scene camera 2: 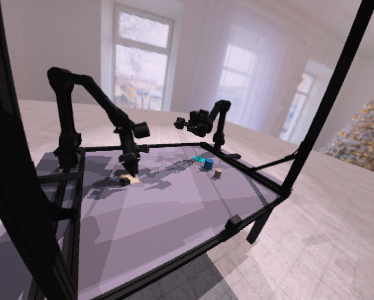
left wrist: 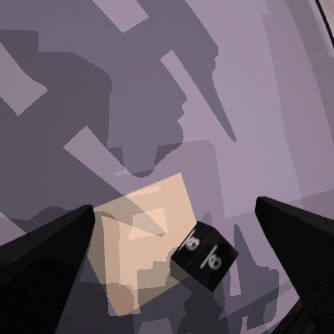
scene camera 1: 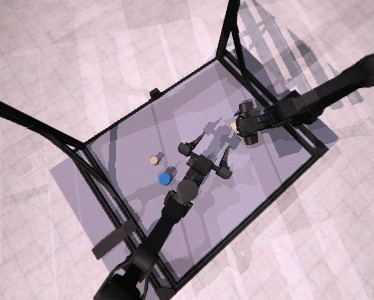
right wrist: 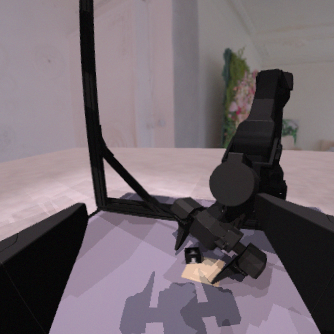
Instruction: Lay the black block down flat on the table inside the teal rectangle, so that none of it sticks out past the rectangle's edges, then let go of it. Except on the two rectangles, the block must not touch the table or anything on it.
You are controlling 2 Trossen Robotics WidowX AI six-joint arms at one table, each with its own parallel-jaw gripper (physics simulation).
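Places are measured from the left arm's base along level axes (x ahead, y left, z up), in metres.
Pixels of known places: left gripper, fingertip midpoint: (scene camera 2: 135,175) (left wrist: 175,208) (scene camera 1: 235,124) (right wrist: 192,265); right gripper, fingertip midpoint: (scene camera 2: 180,126) (scene camera 1: 216,139) (right wrist: 172,206); left arm's base, origin of the base link: (scene camera 2: 68,164) (scene camera 1: 295,121); right arm's base, origin of the base link: (scene camera 2: 216,149).
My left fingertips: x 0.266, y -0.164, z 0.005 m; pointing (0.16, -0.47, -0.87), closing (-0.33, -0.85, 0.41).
For each thing: its middle in the pictures, then the offset to it from my left fingertips. "spot": a spot on its surface instead.
- black block, body centre: (left wrist: 204,255) (right wrist: 192,255) dx -0.047, dy -0.012, dz -0.015 m
- tan rectangle, surface spot: (left wrist: 175,200) (right wrist: 187,271) spot: dx -0.005, dy -0.011, dz -0.023 m
- teal rectangle, surface spot: (scene camera 2: 198,159) spot: dx +0.440, dy +0.124, dz -0.023 m
- blue cylinder, body centre: (scene camera 1: 164,179) (scene camera 2: 208,164) dx +0.432, dy +0.012, dz +0.002 m
- smaller tan cylinder, body centre: (scene camera 1: 154,161) (scene camera 2: 217,173) dx +0.423, dy -0.085, dz -0.004 m
The black block (left wrist: 205,256) (right wrist: 193,255) with pale markings is at the edge of the tan rectangle (left wrist: 175,200) (right wrist: 197,274); in the left wrist view part of it reaches past that edge. My left gripper (left wrist: 175,208) (right wrist: 192,265) is open and low, with its fingers apart on either side of the block and part of the rectangle. My right gripper (scene camera 1: 215,140) is open and empty, raised above the middle of the table. The teal rectangle (scene camera 2: 198,159) shows near the far right in scene camera 2; it is hidden in scene camera 1 under the right arm.
A blue cylinder (scene camera 1: 164,179) (scene camera 2: 208,164) stands beside the teal rectangle. A smaller tan cylinder (scene camera 1: 154,160) (scene camera 2: 218,173) stands near it. A black frame with upright posts surrounds the table. The right arm stretches over the table beside the blue cylinder.
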